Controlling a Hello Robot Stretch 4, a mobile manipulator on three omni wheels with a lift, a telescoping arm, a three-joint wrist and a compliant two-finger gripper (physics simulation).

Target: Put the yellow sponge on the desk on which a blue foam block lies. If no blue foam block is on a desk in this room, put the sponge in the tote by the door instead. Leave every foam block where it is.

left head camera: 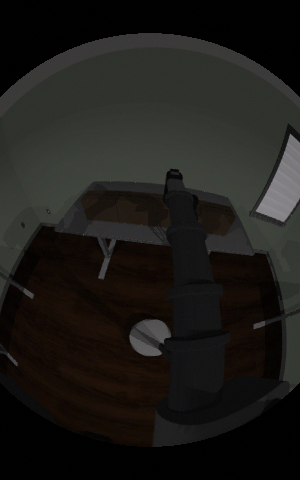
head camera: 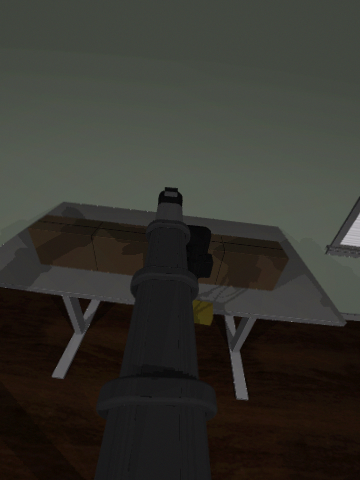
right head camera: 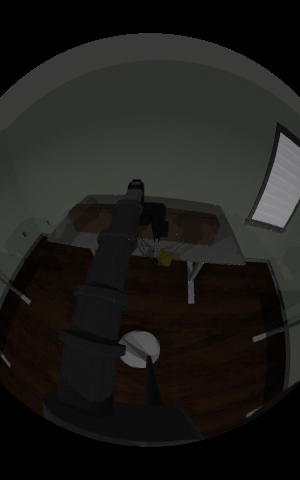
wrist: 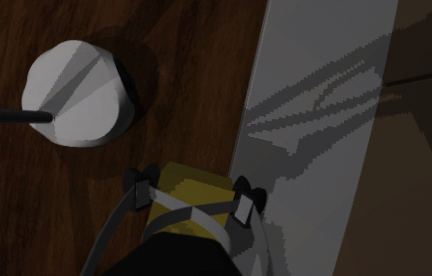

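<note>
My gripper is shut on the yellow sponge, with one fingertip on each side of it. In the wrist view the sponge overlaps the front edge of a pale desk. In the head view it shows at the desk's front edge, right of the arm; its height above the top is hard to tell. No blue foam block shows on the visible parts of this desk; the arm and boxes hide some of the top. The tote does not show.
A row of brown boxes stands along the desk. A white round object is on the floor nearer the robot. A wall is behind the desk, with a window at the right.
</note>
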